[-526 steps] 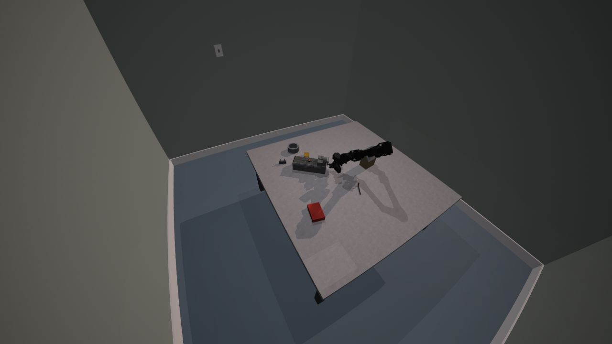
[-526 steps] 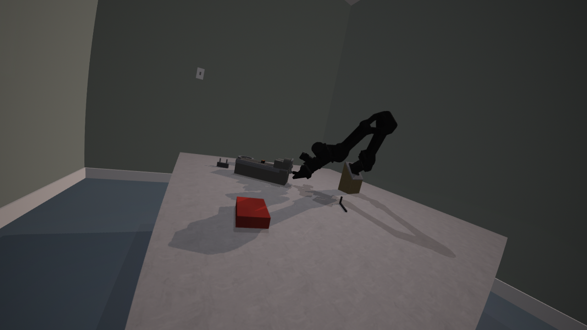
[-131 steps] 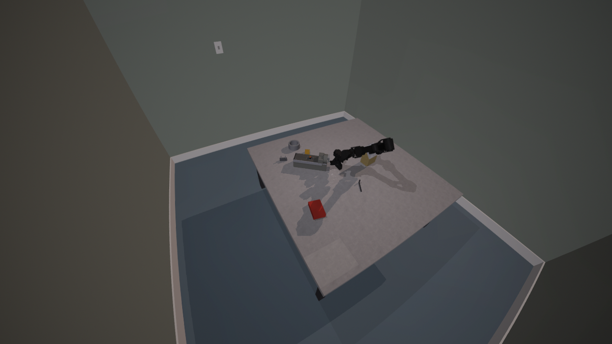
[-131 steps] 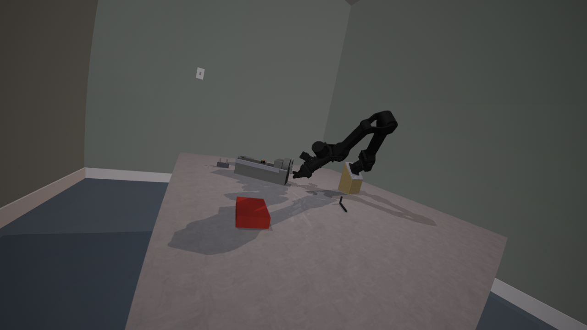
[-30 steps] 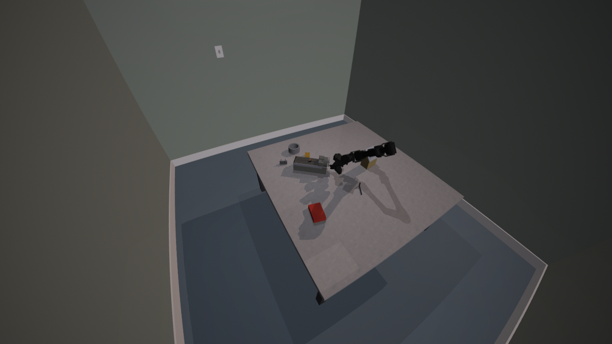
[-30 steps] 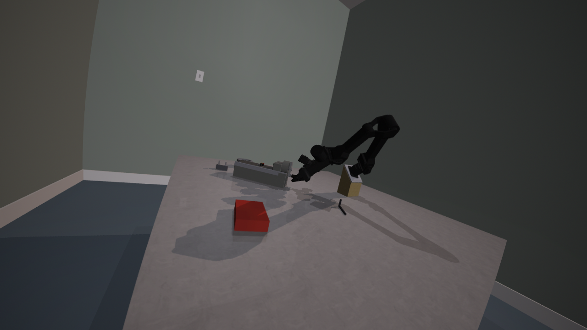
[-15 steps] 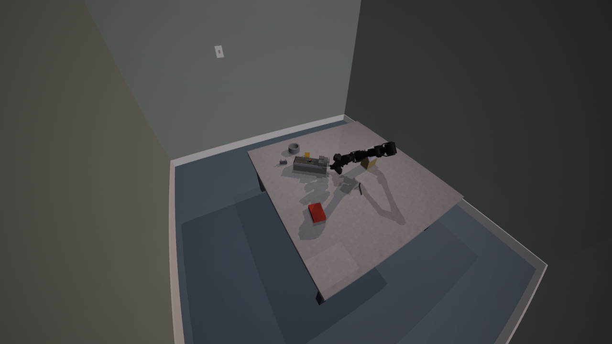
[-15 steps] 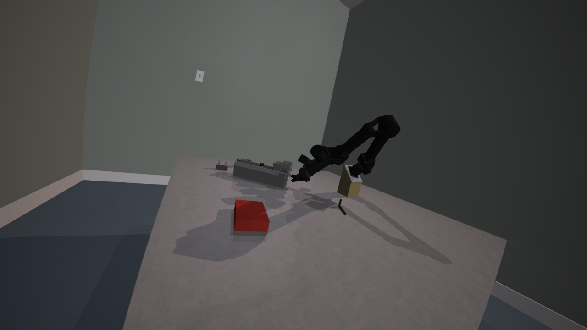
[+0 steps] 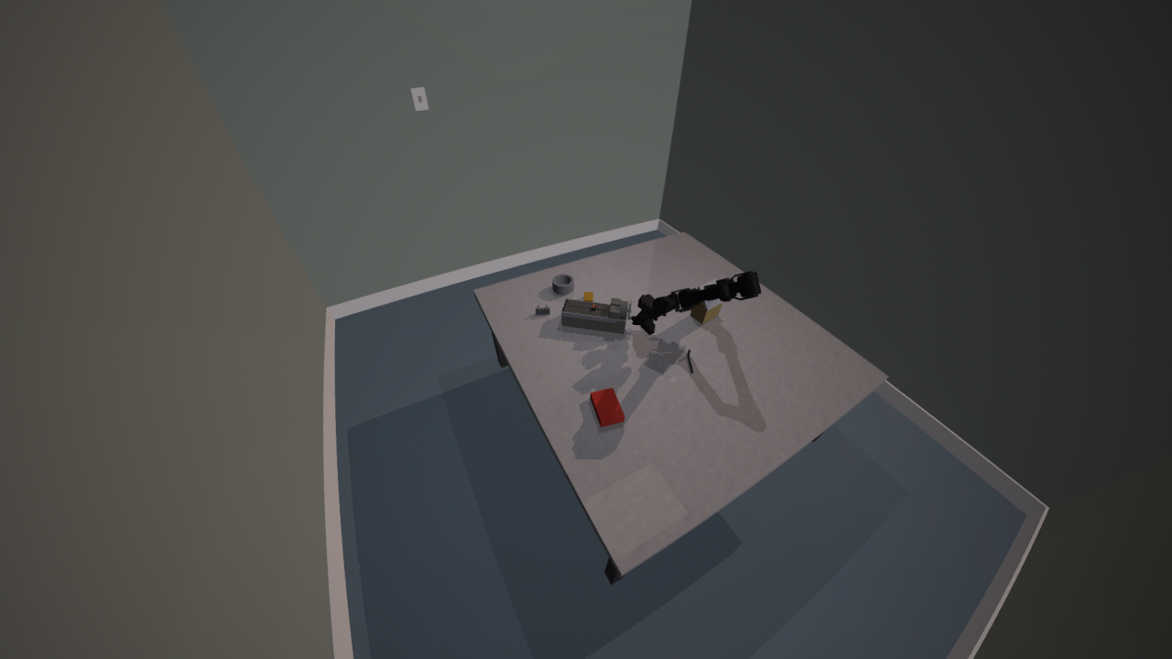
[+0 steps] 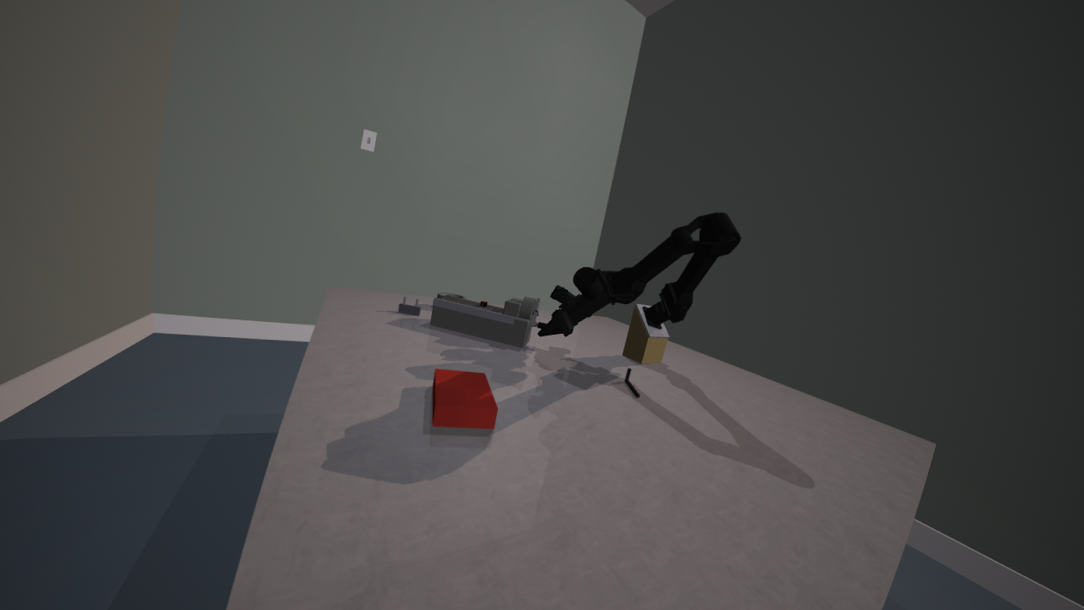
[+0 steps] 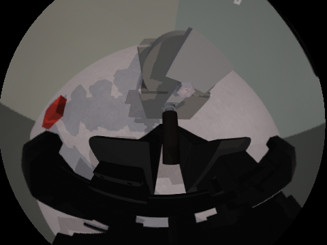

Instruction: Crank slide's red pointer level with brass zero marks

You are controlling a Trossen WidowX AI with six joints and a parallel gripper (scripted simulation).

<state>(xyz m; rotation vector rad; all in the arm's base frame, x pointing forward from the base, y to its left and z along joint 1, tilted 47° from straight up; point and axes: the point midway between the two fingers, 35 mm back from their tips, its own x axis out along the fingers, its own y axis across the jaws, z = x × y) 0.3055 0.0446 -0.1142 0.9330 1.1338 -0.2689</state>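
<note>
Right now my gripper tip is 12 cm short of the red pointer, 11 cm to the left of it and 5 cm below it. Also, from my gripper tip: black crank handle (1 cm behind, 1 cm to the left, 2 cm above); then yellow block (8 cm ahead, 25 cm to the right, 2 cm below); then black bent key (11 cm behind, 24 cm to the left, 3 cm below).
</note>
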